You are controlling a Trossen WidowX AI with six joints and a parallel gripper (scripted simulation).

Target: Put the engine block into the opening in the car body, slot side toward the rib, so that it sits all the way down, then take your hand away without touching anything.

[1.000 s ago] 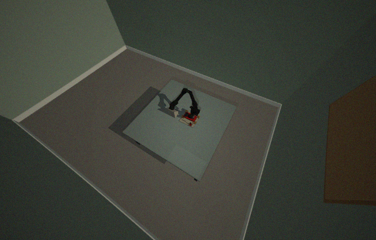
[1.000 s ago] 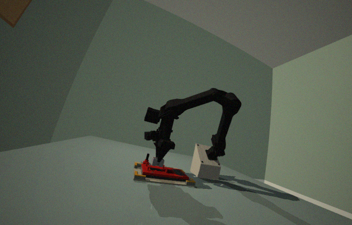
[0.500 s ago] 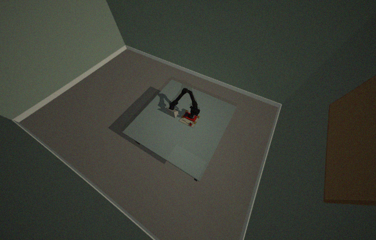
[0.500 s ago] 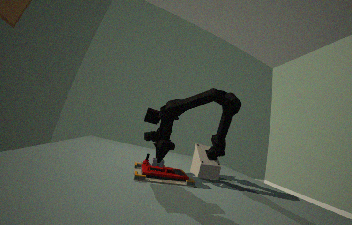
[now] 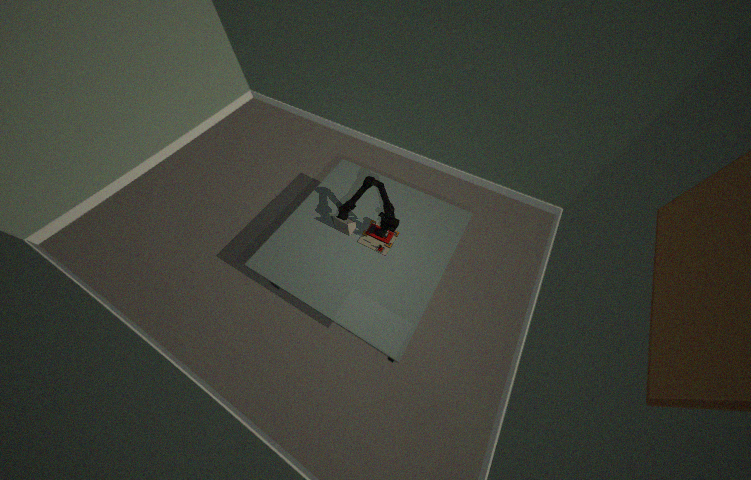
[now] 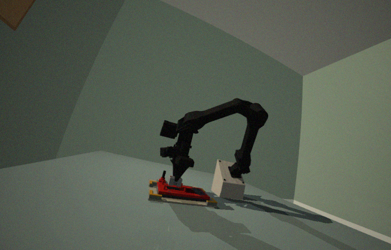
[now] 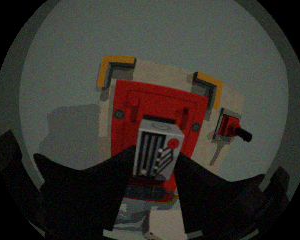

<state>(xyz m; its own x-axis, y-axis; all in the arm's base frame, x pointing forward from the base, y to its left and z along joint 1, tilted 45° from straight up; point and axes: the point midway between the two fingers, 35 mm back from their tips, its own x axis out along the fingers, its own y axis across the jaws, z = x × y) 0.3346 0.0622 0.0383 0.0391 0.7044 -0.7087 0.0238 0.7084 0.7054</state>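
Right now my gripper tip is 10 mm above the grey engine block.
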